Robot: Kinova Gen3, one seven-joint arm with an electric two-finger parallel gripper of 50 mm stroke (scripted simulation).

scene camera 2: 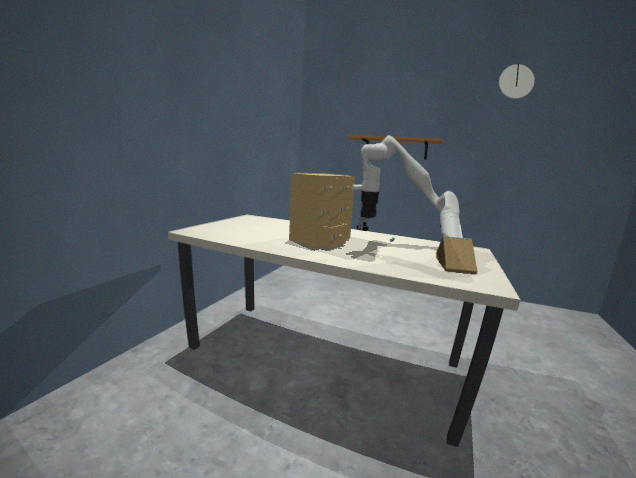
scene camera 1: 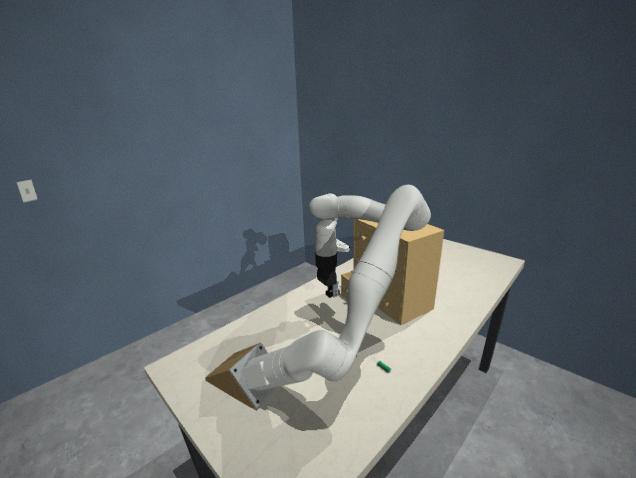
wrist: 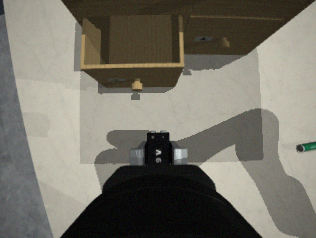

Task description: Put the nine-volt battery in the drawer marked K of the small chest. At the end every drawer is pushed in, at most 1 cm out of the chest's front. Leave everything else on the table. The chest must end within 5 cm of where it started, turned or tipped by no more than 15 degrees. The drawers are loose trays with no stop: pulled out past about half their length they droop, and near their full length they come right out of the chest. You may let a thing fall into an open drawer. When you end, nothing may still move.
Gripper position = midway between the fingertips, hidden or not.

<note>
In view: my gripper (wrist: 158,149), a nine-volt battery (wrist: 158,142), a drawer (wrist: 203,33), a drawer (wrist: 143,50) and a wooden chest (scene camera 1: 424,247).
The wooden chest also shows in scene camera 2 (scene camera 2: 305,188).
</note>
